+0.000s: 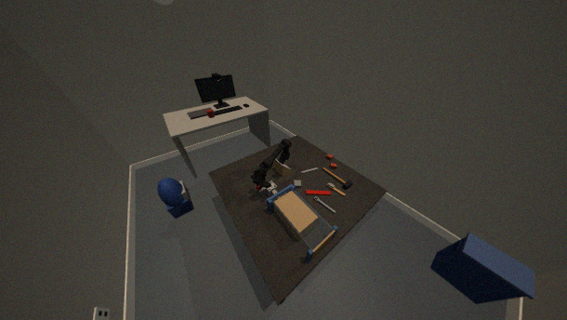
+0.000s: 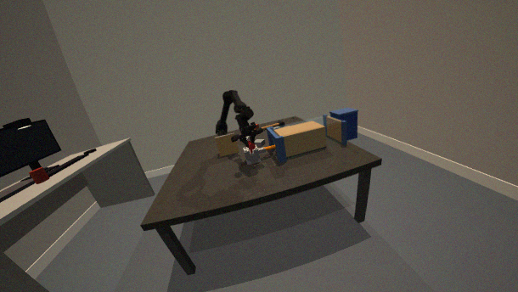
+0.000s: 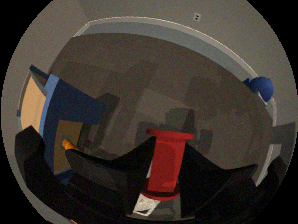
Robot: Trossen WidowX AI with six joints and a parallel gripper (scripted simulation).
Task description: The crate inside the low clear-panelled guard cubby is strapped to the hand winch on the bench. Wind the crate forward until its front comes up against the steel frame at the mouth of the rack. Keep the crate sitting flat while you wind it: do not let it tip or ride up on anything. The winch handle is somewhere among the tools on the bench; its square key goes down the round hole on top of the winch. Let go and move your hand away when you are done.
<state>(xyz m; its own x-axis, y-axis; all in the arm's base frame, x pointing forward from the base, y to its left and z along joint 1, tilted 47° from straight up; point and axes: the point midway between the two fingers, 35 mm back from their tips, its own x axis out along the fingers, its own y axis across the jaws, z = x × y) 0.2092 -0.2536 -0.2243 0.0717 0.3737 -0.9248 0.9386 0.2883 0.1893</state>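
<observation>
My gripper tip is 1 cm past the winch handle, 5 cm to the right of it and 3 cm above it. Also, from my gripper tip: red knob: 1 cm behind, 2 cm to the left; grey hand winch: 3 cm behind, 11 cm to the left, 10 cm below; blue frame: 15 cm ahead, 13 cm to the left, 3 cm below.
</observation>
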